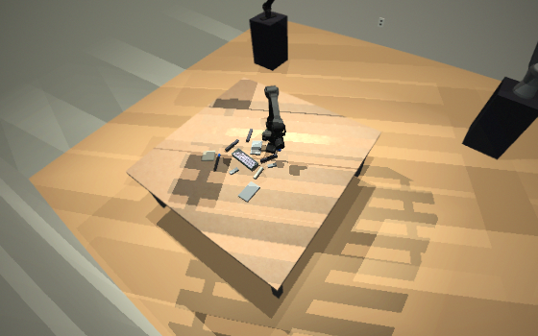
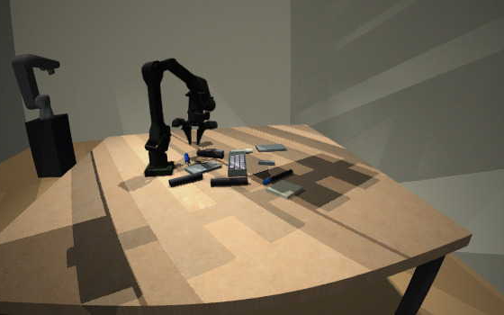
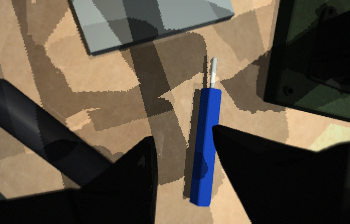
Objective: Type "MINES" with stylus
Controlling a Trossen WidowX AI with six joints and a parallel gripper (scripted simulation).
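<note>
Right now my gripper tip is 3 cm past the blue stylus, 3 cm to the left of it and 6 cm above it. From my gripper tip the other things lie so: blue pen (28 cm ahead, 25 cm to the right, 6 cm below); then grey slab (4 cm ahead, 11 cm to the right, 6 cm below); then white cylinder (20 cm ahead, 5 cm to the left, 5 cm below).
</note>
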